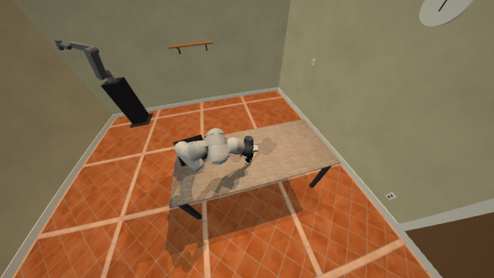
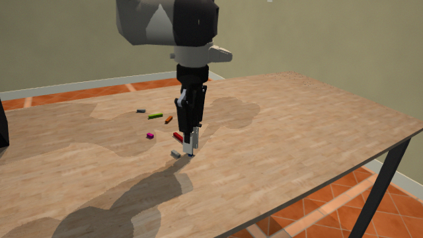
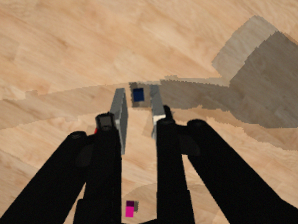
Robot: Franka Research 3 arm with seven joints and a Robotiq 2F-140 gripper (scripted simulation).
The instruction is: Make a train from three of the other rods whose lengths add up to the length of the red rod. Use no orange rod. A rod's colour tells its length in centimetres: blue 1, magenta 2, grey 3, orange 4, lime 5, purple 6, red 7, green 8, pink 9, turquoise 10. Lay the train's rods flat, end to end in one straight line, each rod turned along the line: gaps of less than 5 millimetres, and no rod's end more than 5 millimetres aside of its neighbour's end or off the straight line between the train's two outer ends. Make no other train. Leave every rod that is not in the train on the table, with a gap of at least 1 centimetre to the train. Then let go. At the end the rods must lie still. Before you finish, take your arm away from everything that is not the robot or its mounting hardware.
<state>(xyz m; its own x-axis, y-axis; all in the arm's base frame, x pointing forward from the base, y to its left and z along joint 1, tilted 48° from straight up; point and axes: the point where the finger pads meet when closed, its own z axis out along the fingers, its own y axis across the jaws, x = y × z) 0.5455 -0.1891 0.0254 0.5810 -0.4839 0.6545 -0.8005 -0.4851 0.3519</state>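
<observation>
Right now the blue rod is 5 cm below my hand. From my hand the other things lie so: orange rod: 22 cm to the left, 5 cm below, 3 cm ahead; then magenta rod: 14 cm to the left, 7 cm behind, 5 cm below; then red rod: 8 cm to the left, 5 cm below, 1 cm ahead.
</observation>
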